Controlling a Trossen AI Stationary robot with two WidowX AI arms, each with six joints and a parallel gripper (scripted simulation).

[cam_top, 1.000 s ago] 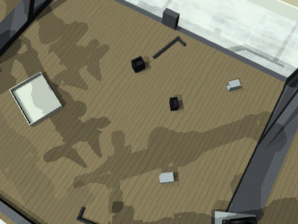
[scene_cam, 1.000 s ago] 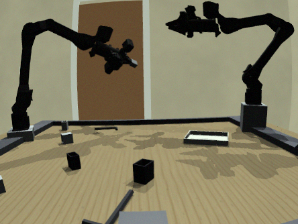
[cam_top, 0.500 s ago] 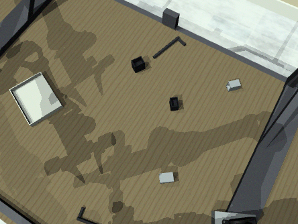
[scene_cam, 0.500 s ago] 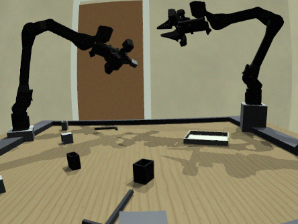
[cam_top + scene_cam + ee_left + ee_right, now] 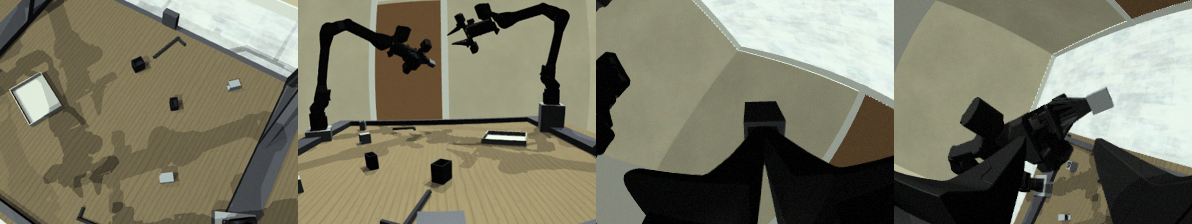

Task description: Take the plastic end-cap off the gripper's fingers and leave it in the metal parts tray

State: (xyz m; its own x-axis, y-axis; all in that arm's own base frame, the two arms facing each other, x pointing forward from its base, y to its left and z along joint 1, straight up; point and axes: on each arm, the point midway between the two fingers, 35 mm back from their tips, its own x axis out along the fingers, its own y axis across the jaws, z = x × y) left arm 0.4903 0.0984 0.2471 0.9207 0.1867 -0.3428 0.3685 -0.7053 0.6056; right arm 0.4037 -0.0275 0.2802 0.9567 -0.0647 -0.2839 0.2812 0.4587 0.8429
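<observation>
The grey plastic end-cap is 110 mm to the left of my right hand, 110 mm below it and 90 mm ahead of it. Also, from my right hand: metal parts tray 380 mm below, 280 mm behind, 110 mm to the right; then L-shaped dark bar 650 mm behind, 380 mm below, 180 mm to the left.
The grey plastic end-cap is 2 cm ahead of my left hand, 3 cm to the right of it and 1 cm below it. The rest, counted from my left hand: metal parts tray (36 cm behind, 25 cm to the right, 28 cm below); L-shaped dark bar (72 cm behind, 5 cm to the left, 28 cm below).
</observation>
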